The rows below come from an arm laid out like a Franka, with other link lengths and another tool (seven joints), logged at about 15 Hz.
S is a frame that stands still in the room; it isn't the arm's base.
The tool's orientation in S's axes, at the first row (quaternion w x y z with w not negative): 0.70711, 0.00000, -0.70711, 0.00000
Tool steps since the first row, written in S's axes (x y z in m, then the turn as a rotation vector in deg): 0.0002, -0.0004, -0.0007, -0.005, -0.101, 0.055; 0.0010, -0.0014, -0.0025, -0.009, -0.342, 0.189; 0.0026, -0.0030, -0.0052, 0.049, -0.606, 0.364; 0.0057, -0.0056, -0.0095, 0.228, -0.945, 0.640; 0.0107, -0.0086, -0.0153, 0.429, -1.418, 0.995; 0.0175, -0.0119, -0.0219, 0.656, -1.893, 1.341; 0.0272, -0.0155, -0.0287, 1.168, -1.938, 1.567; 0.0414, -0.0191, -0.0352, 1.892, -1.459, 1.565; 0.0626, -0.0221, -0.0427, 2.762, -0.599, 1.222; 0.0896, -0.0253, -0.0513, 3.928, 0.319, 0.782
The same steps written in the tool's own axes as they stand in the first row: -0.0007, -0.0004, -0.0002, 0.055, -0.101, 0.005; -0.0025, -0.0014, -0.0010, 0.189, -0.342, 0.009; -0.0052, -0.0030, -0.0026, 0.364, -0.606, -0.049; -0.0095, -0.0056, -0.0057, 0.640, -0.945, -0.228; -0.0153, -0.0086, -0.0107, 0.995, -1.418, -0.429; -0.0219, -0.0119, -0.0175, 1.341, -1.893, -0.656; -0.0287, -0.0155, -0.0272, 1.567, -1.938, -1.168; -0.0352, -0.0191, -0.0414, 1.565, -1.459, -1.892; -0.0427, -0.0221, -0.0626, 1.222, -0.599, -2.762; -0.0513, -0.0253, -0.0896, 0.782, 0.319, -3.928
